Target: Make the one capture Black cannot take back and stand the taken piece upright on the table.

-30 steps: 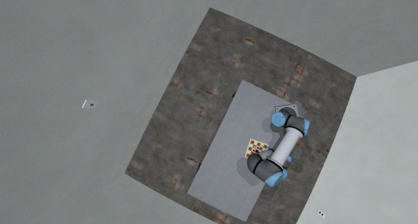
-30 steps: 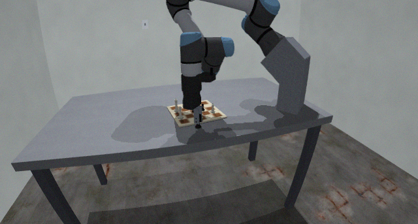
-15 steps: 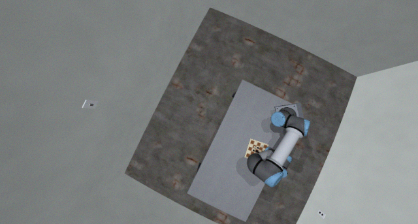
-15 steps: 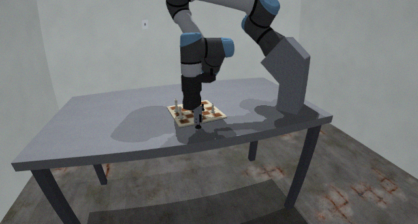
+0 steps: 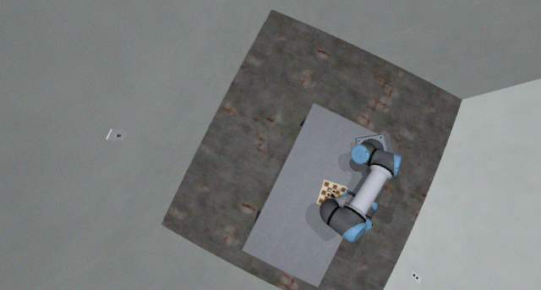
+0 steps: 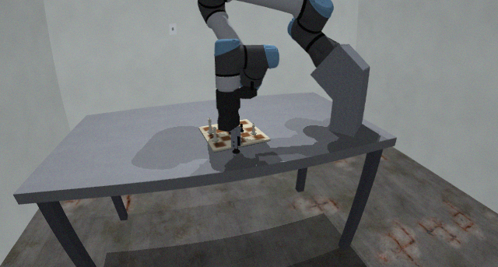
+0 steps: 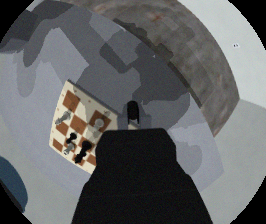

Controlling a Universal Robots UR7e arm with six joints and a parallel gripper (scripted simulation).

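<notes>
The small chessboard lies 30 mm behind my hand, 140 mm to the right of it and 40 mm below it.
</notes>
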